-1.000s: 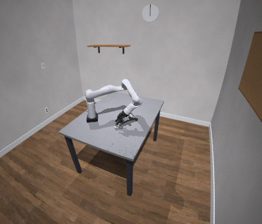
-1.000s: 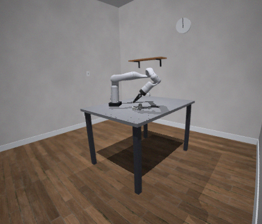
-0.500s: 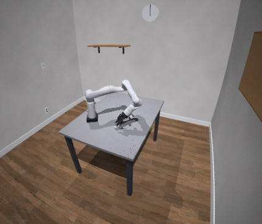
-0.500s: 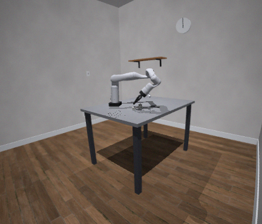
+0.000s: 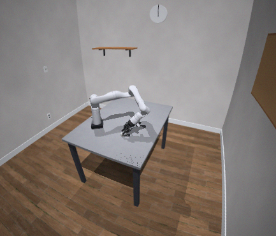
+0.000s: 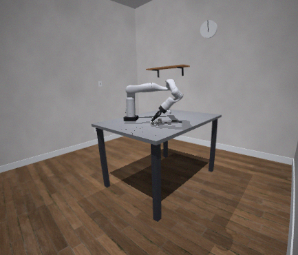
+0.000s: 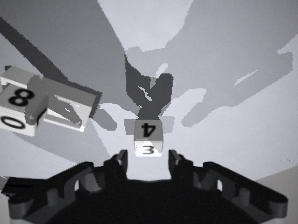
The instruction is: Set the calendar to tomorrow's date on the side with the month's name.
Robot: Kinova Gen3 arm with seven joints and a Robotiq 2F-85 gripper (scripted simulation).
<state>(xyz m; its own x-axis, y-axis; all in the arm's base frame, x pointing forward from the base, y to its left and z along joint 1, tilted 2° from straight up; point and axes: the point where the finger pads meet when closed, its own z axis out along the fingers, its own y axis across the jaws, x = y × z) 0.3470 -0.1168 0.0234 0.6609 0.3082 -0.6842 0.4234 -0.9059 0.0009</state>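
Now: the white digit cube 10 mm behind my hand and 40 mm below it. The rest, counted from my hand: calendar tray 10 mm behind, 110 mm to the left, 40 mm below.
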